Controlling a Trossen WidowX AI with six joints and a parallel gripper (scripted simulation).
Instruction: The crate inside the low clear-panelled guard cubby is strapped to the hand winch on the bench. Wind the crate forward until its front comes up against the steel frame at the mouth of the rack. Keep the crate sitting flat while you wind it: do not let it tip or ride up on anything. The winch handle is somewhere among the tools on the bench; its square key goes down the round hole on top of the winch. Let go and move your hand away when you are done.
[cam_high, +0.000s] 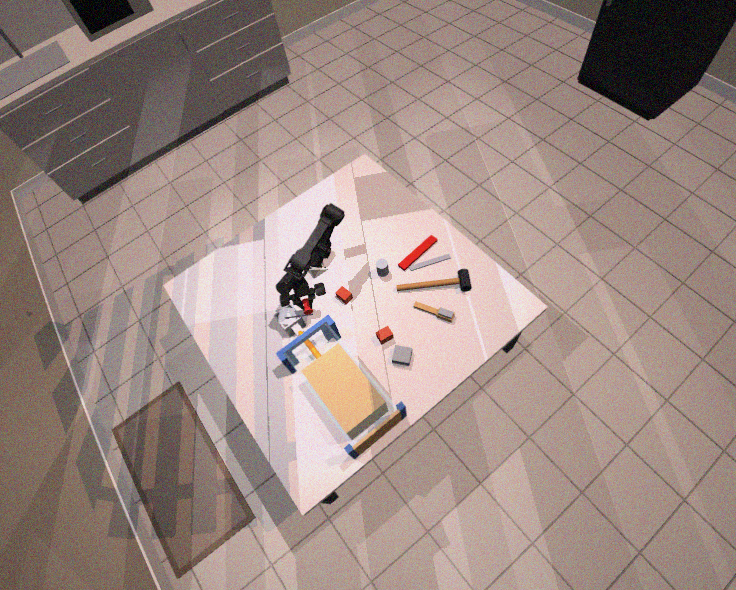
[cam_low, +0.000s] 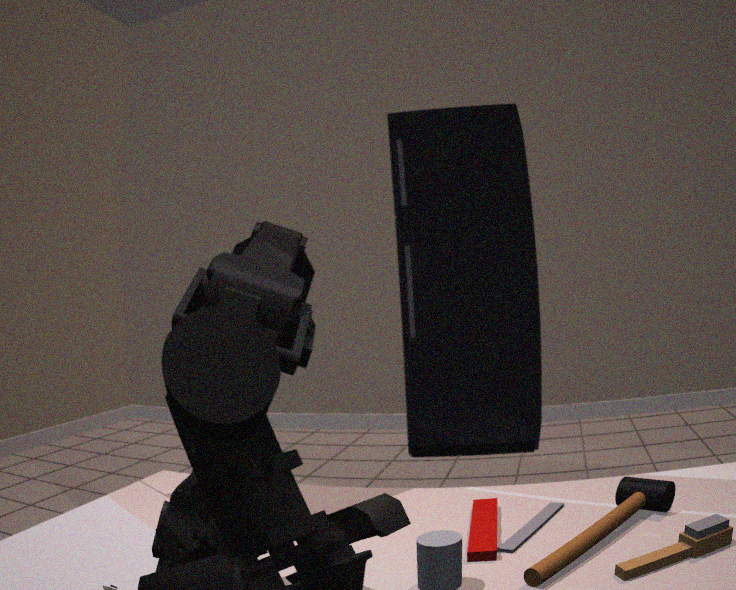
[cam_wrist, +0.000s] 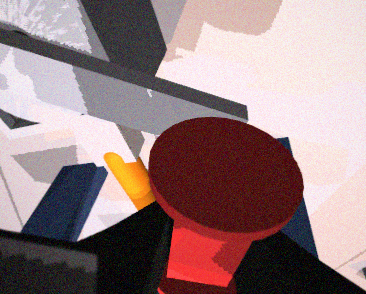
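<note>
The winch handle lies 30 mm to the right of my gripper tip, 30 mm below it and 30 mm behind it. Also, from my gripper tip: clear-panelled cubby 350 mm ahead, 30 mm to the right, 20 mm below; then grey hand winch 100 mm to the right, 100 mm below, 70 mm behind; then red knob 10 mm behind.
</note>
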